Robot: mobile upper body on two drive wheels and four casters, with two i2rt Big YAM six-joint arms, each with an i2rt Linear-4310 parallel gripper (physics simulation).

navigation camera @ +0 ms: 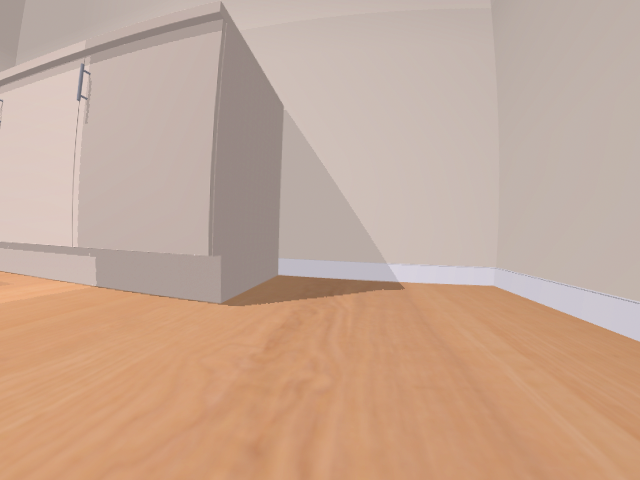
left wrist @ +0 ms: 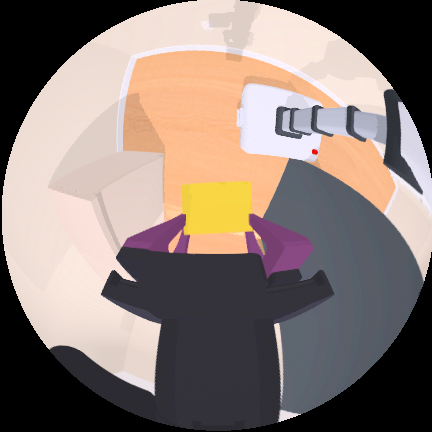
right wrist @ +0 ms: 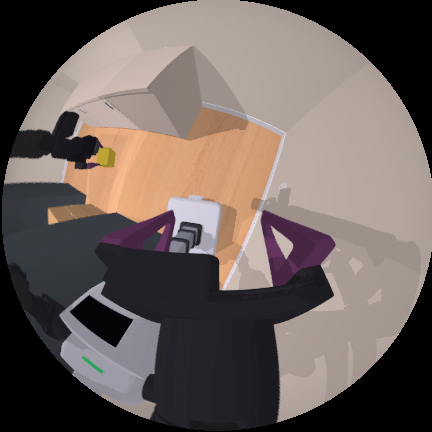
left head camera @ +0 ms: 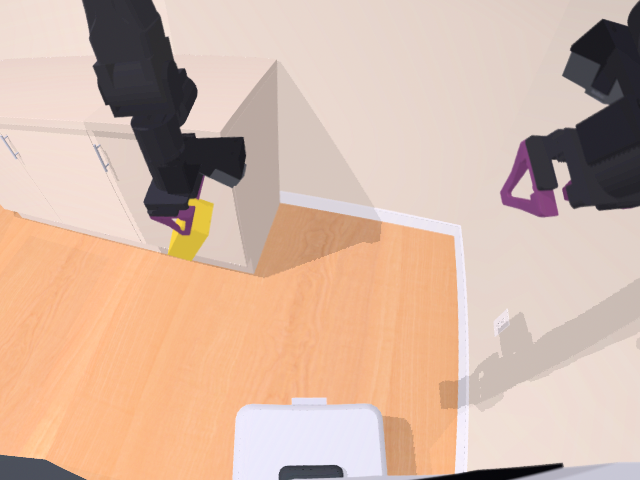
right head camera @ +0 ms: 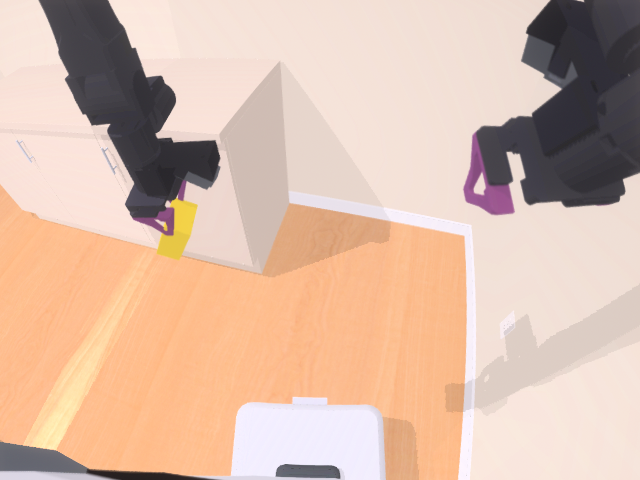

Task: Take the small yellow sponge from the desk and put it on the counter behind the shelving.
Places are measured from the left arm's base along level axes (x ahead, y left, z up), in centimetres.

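Where they show: left gripper, fingertip midpoint: (left wrist: 217, 214) (right wrist: 102, 156) (left head camera: 189, 220) (right head camera: 174, 220); right gripper, fingertip midpoint: (right wrist: 217, 214) (left head camera: 535, 196) (right head camera: 505, 192).
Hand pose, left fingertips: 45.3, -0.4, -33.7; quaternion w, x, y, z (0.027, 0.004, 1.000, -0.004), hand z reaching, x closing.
After its pixels a point has its place, as x, y, z.
The small yellow sponge (left head camera: 200, 229) {42.8, -3.0, -32.9} (right head camera: 180, 229) {42.7, -2.6, -32.7} (left wrist: 217, 205) {45.2, -2.4, -32.3} (right wrist: 106, 157) {44.6, -3.8, -33.2} is held between the purple fingers of my left gripper (left head camera: 195, 212) {45.3, -0.5, -33.7} (right head camera: 178, 210) {45.3, -0.5, -33.7} (left wrist: 217, 214) {45.3, -0.5, -33.7}, which is shut on it. In the head views they are in front of the doors of a beige counter (left head camera: 232, 85) {126.6, 8.0, -50.0} (right head camera: 222, 85) {129.1, 13.4, -50.0} (right wrist: 125, 75) {119.4, 36.1, -50.0} (navigation camera: 149, 144) {101.9, 28.5, -92.1}, below its top. The counter has a flat top and door handles. My right gripper (right wrist: 217, 214) {33.0, -43.5, -14.1} is open and empty, far to the right of the counter in both head views. The desk and the shelving cannot be made out for certain.
The white robot base part (left head camera: 310, 434) {21.1, -22.6, -115.0} (right head camera: 310, 434) {21.0, -23.0, -115.0} (left wrist: 275, 120) {10.8, -21.7, -113.4} (right wrist: 197, 210) {22.2, -27.0, -115.0} is low at the picture's bottom in the head views. Walls with white baseboard (left head camera: 418, 219) {135.7, -87.1, -133.1} (navigation camera: 444, 273) {135.5, -88.3, -135.8} meet at the right. A dark grey surface (left wrist: 350, 290) {-10.9, 34.7, -29.8} (right wrist: 75, 240) {-6.1, 57.0, -53.3} shows in both wrist views.
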